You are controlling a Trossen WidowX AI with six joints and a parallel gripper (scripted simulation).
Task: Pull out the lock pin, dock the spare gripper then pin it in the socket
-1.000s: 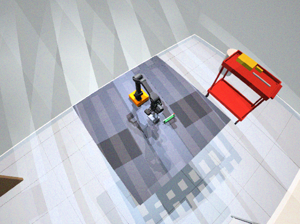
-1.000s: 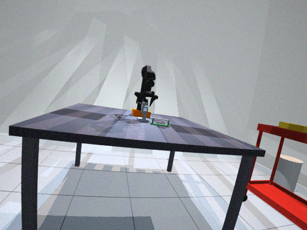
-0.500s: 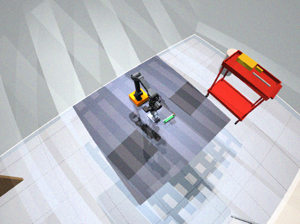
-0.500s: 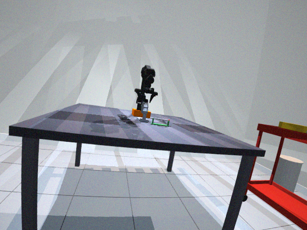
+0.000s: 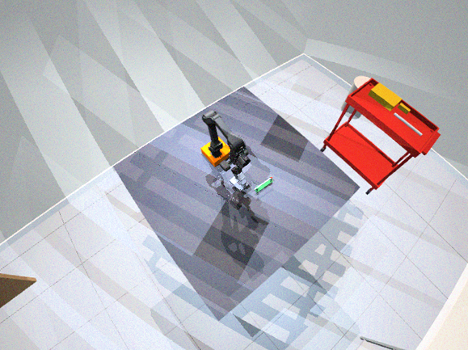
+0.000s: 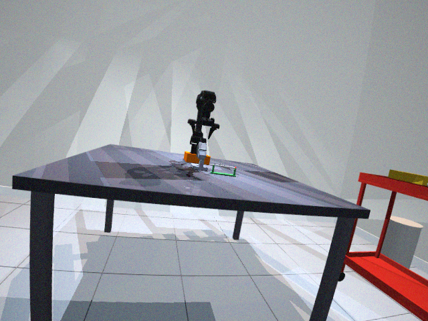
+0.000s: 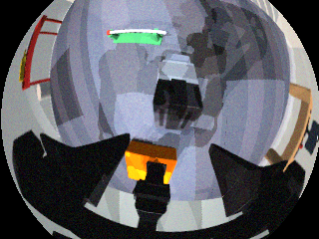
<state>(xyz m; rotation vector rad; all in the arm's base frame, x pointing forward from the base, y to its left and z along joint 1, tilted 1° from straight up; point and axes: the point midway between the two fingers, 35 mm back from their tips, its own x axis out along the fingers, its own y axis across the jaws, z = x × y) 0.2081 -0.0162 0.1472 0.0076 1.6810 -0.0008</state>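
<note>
Now: gripper tip 180 mm short of the green cradle, 110 mm to the right of it and 150 mm above it. Also, from my gripper tip: spare gripper 50 mm ahead, 60 mm below; mount 70 mm ahead, 120 mm below.
</note>
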